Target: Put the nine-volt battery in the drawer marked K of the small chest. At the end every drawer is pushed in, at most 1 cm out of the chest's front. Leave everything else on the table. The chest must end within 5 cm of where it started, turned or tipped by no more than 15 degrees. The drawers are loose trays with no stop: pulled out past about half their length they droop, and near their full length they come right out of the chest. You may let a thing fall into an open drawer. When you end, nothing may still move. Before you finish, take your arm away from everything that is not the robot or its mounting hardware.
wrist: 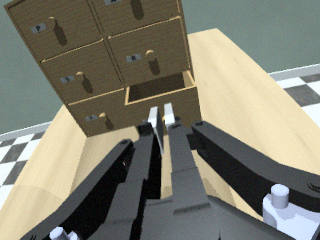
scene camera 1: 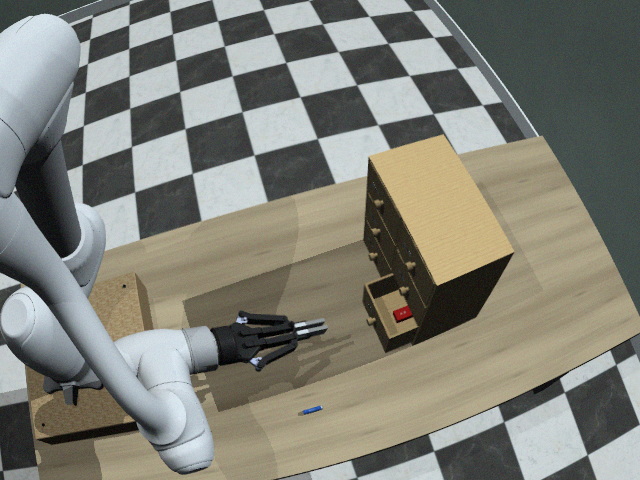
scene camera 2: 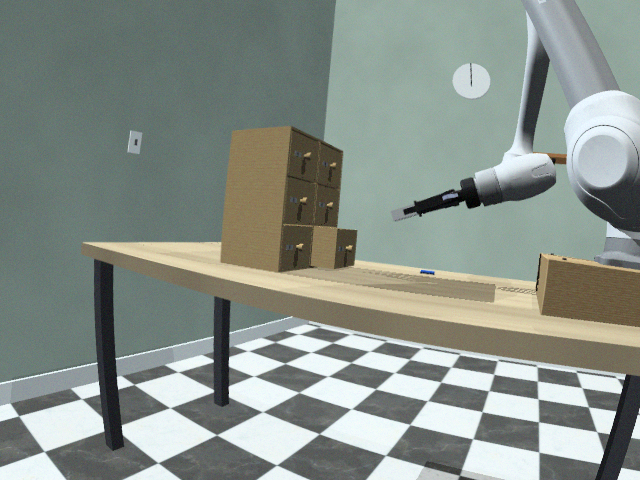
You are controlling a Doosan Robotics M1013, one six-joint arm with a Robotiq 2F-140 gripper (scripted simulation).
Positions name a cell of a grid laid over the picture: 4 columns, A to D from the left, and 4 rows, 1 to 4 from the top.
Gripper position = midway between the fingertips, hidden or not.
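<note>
My gripper (scene camera 1: C3), (scene camera 2: C2), (wrist: C2). Small wooden chest (scene camera 1: C3), (scene camera 2: B2).
</note>
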